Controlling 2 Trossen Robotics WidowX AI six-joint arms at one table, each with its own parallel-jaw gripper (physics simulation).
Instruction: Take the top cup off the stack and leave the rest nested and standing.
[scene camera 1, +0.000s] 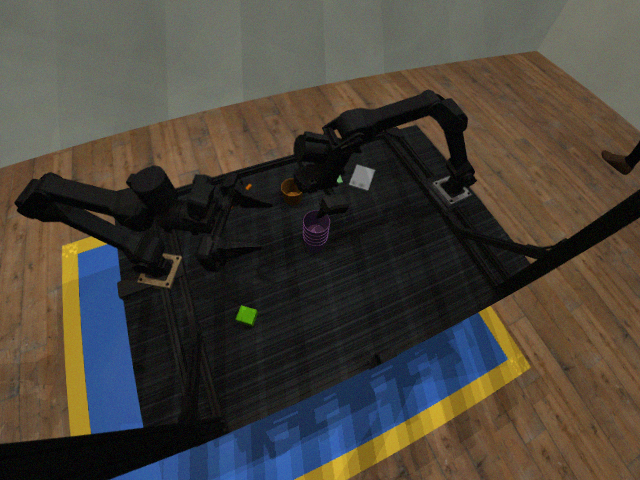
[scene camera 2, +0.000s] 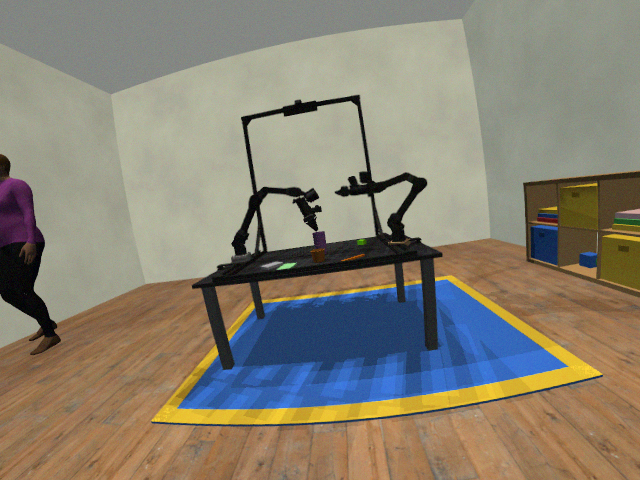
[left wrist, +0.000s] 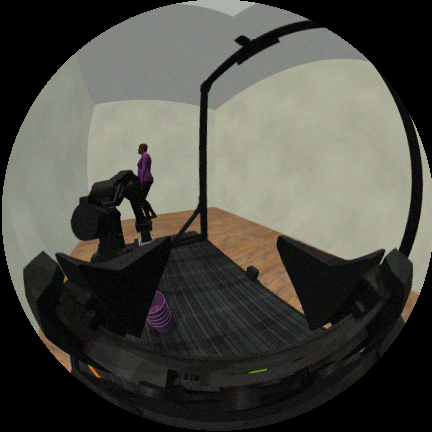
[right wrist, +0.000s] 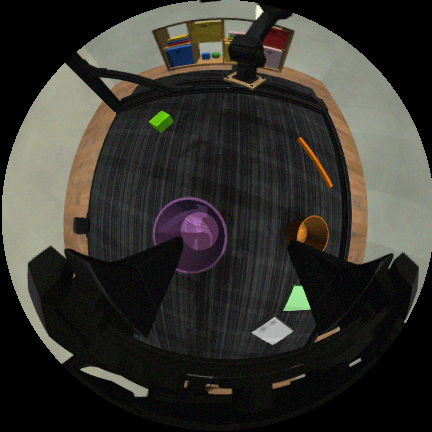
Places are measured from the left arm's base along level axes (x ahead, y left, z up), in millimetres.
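Where they show: left gripper, fingertip midpoint: (scene camera 1: 267, 225) (scene camera 2: 338, 192) (left wrist: 224, 241); right gripper, fingertip midpoint: (scene camera 1: 310, 205) (scene camera 2: 317, 230) (right wrist: 237, 244); left arm's base, origin of the base link: (scene camera 1: 159, 268) (scene camera 2: 399, 240) (right wrist: 245, 77); right arm's base, origin of the base link: (scene camera 1: 452, 188) (scene camera 2: 240, 254) (left wrist: 146, 239).
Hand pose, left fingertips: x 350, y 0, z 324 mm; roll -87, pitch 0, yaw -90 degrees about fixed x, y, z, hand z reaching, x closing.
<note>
Each offset is from my left fingertips to the top centre of the thing.
A stack of nested purple cups @[75 mm ahead, 165 mm left, 220 mm down] (scene camera 1: 315, 235) (scene camera 2: 319, 239) (left wrist: 161, 316) (right wrist: 200, 227) stands upright on the table, with several rims showing one below another. My right gripper (scene camera 2: 314, 228) (right wrist: 237, 244) is open and points down just above the stack. In the right wrist view one finger overlaps the top cup's opening, and the other is off to the right. Whether the near finger touches the rim is not clear. My left gripper (scene camera 1: 266, 227) (scene camera 2: 337, 192) (left wrist: 224, 241) is open and empty, raised above the table to one side of the stack.
An orange cup @[23 mm back, 331 mm left, 292 mm down] (scene camera 1: 292, 192) (scene camera 2: 317, 254) (right wrist: 316, 231) stands near the stack. A green block @[70 mm back, 87 mm right, 325 mm down] (scene camera 1: 247, 315) (scene camera 2: 361, 241) (right wrist: 161, 121), an orange stick @[204 mm back, 294 mm left, 343 mm down] (scene camera 2: 353, 257) (right wrist: 316, 162), a pale green piece @[86 mm ahead, 471 mm left, 343 mm down] (scene camera 2: 286, 266) (right wrist: 297, 300) and a white piece @[208 mm ahead, 461 mm left, 338 mm down] (scene camera 1: 362, 177) (right wrist: 272, 331) lie on the table.
</note>
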